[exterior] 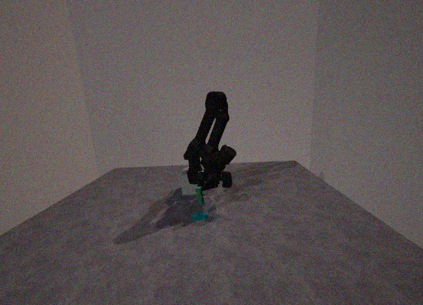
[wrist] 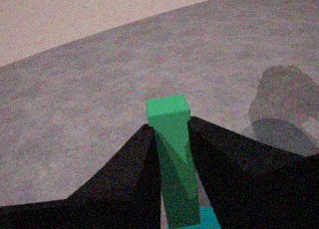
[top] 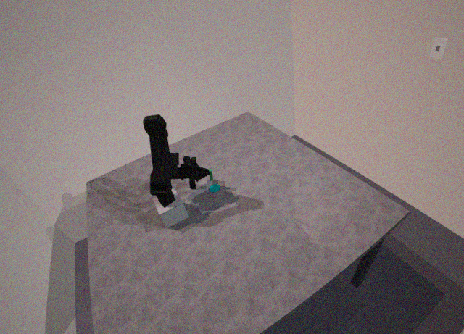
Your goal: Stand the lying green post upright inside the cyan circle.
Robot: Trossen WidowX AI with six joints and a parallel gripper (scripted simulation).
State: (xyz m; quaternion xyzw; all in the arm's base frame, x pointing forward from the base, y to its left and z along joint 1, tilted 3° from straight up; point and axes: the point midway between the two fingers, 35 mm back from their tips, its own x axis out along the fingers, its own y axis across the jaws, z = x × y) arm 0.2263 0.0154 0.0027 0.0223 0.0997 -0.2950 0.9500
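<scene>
My gripper tip is now 10 mm past the cyan circle, 10 mm to the left of it and 110 mm above it. The rest, counted from my gripper tip: green post 20 mm below.
</scene>
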